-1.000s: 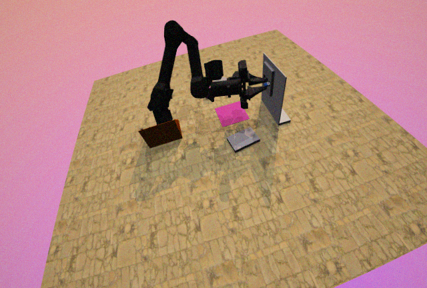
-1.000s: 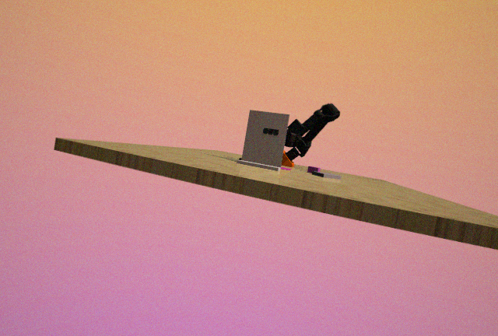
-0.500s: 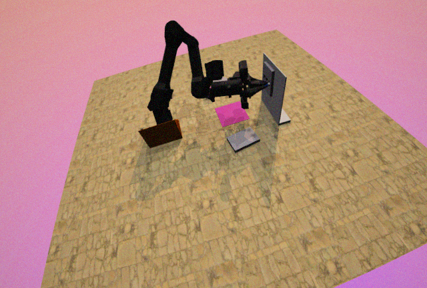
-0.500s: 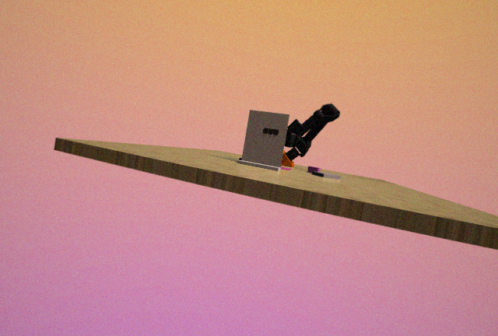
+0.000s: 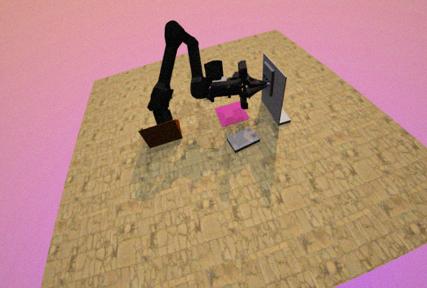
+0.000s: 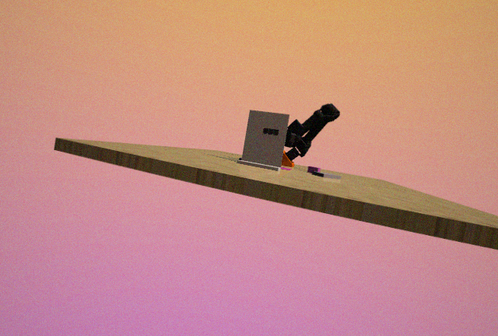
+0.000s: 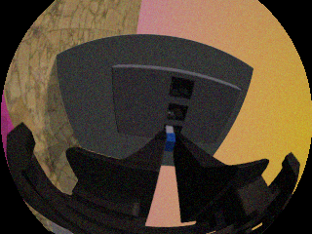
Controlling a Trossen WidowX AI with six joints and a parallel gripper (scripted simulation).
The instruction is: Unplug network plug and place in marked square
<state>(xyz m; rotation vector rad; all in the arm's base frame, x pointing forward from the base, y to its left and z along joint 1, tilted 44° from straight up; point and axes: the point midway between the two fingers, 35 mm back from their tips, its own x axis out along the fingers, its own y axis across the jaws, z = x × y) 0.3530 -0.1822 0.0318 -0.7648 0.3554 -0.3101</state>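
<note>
The grey upright panel lies 5 cm below my gripper tip and 3 cm ahead of it. The rest, counted from my gripper tip: magenta marked square (15 cm below, 12 cm behind, 7 cm to the left); network plug (1 cm ahead).
</note>
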